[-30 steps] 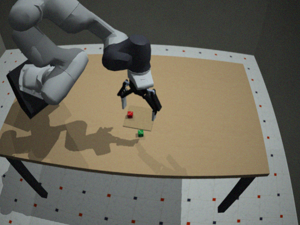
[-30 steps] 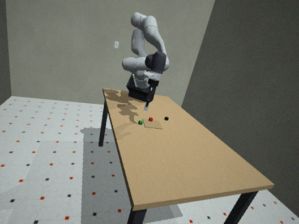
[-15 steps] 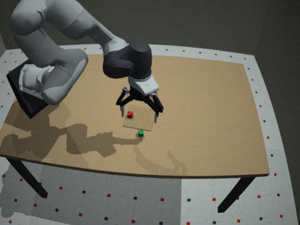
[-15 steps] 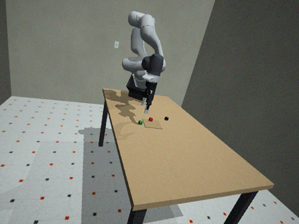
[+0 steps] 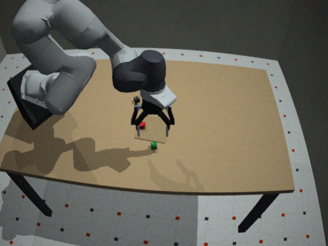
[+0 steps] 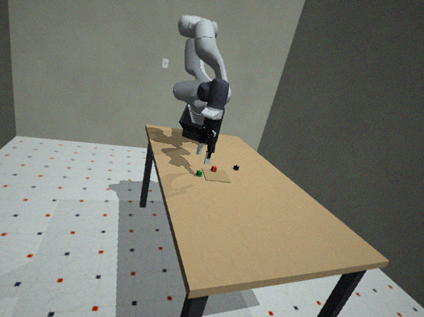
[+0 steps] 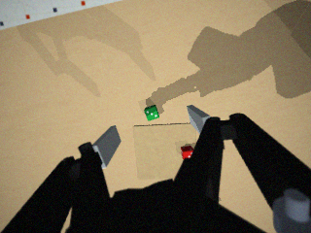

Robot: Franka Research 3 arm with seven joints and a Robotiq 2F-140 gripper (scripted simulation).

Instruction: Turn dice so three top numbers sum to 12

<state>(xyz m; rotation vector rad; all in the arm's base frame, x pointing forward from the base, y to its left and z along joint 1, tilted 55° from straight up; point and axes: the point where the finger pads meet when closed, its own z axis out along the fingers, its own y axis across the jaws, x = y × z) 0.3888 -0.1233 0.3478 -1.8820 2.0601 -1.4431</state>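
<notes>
My hand is 100 mm above the green die. From my hand the other things lie so: tan mat 120 mm below, 100 mm to the left, 30 mm ahead; black die 290 mm to the left, 100 mm below, 20 mm ahead; red die 120 mm to the left, 100 mm below, 10 mm behind.
</notes>
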